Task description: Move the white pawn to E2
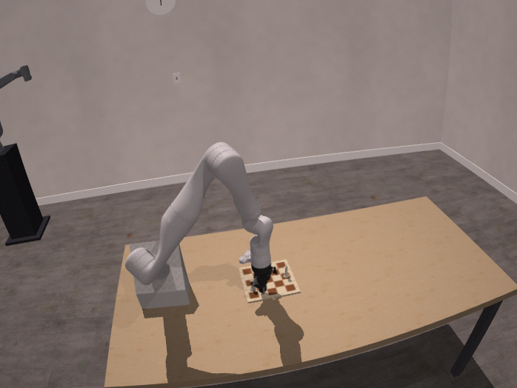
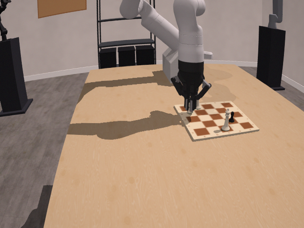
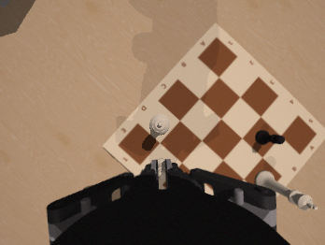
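Now: hand 1 cm above the white pawn. Also, from my hand: white king (12 cm ahead, 7 cm to the left); black pawn (8 cm ahead, 11 cm to the left, 2 cm below); chessboard (4 cm ahead, 7 cm to the left, 3 cm below).
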